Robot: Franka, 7 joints.
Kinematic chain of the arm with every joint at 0, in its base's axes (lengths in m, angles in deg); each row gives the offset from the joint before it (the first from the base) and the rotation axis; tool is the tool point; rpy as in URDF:
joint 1: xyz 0 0 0.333 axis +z
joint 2: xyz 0 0 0 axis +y
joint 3: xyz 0 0 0.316 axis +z
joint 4: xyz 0.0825 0 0 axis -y
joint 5: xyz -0.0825 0 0.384 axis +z
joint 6: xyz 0 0 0 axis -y
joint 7: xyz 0.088 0 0 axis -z
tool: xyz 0 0 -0.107 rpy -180 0 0
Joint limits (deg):
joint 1: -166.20..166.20
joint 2: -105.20..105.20
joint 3: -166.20..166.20
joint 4: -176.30..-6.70
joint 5: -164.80..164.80
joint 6: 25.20..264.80
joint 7: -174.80..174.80
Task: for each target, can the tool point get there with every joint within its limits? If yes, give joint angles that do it. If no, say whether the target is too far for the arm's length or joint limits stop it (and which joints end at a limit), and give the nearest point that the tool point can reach.
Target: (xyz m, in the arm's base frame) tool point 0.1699 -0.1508 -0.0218
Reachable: yes | joints -34.73 48.34 7.20 -148.11 96.04 175.51 72.03
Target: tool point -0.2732 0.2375 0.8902
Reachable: yes | joints 121.91 -34.40 8.57 -109.75 -18.51 161.46 100.38
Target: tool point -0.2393 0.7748 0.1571
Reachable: yes | joints 99.45 71.54 13.84 -49.52 18.88 134.27 -79.31
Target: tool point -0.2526 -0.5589 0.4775
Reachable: yes | joints -10.30 -59.86 -85.47 -110.59 19.49 136.59 -78.37
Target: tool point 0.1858 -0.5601 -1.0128
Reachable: no: too far | nearest point 0.1312 -0.3955 -0.3438 | short by 0.691 m
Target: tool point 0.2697 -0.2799 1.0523
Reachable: yes | joints -106.12 -7.15 41.64 -58.30 128.03 104.44 51.17
